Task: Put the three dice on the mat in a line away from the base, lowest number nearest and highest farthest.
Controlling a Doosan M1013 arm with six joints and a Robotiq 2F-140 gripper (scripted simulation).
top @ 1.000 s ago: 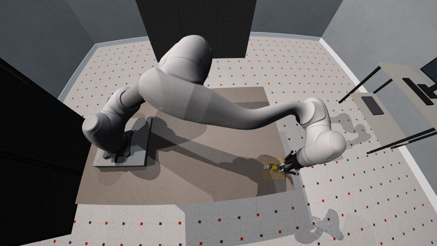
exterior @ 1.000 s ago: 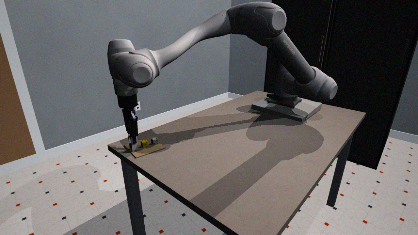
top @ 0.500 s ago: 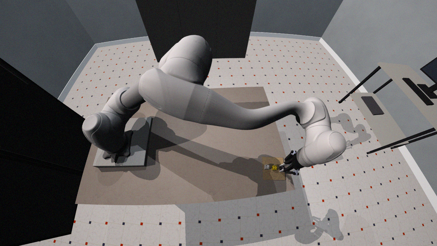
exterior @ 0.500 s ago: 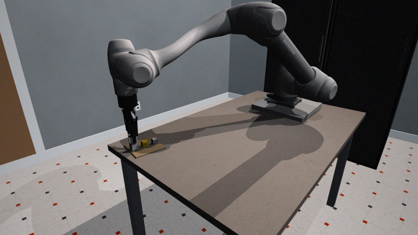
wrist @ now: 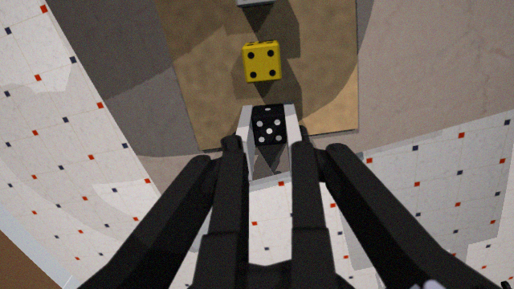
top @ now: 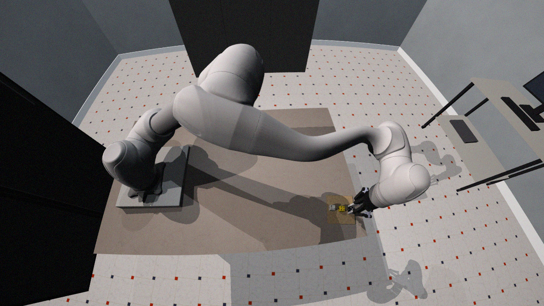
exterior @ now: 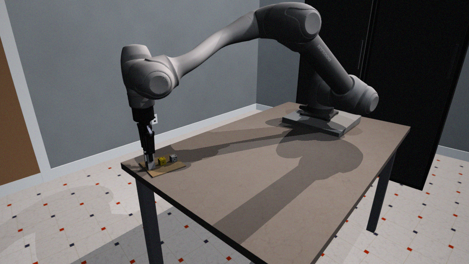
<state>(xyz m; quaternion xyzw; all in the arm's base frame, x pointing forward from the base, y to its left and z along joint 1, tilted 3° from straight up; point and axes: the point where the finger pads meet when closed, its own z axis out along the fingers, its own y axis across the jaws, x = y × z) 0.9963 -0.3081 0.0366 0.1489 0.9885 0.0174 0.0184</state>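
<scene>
The black die is 20 mm below my hand. Round my hand: tan mat 50 mm behind, 40 mm below, 10 mm to the left; yellow die 50 mm behind, 20 mm below, 10 mm to the left; grey die 90 mm behind, 30 mm to the left, 20 mm below.
</scene>
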